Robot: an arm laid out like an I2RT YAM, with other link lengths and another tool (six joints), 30 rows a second.
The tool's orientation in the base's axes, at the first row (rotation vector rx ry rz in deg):
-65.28 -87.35 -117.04
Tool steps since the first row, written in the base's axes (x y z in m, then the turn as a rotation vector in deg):
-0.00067 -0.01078 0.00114 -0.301 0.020 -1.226
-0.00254 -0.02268 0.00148 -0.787 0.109 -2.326
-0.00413 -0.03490 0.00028 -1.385 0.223 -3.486
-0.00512 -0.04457 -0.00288 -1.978 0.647 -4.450
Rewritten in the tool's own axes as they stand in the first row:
-0.00067 0.00416 -0.01001 -0.750 -0.991 -0.221
-0.00142 0.00740 -0.02159 -1.277 -2.054 -0.438
-0.00358 0.00996 -0.03351 -1.776 -3.240 -0.683
-0.00714 0.01077 -0.04306 -2.072 -4.410 -0.623

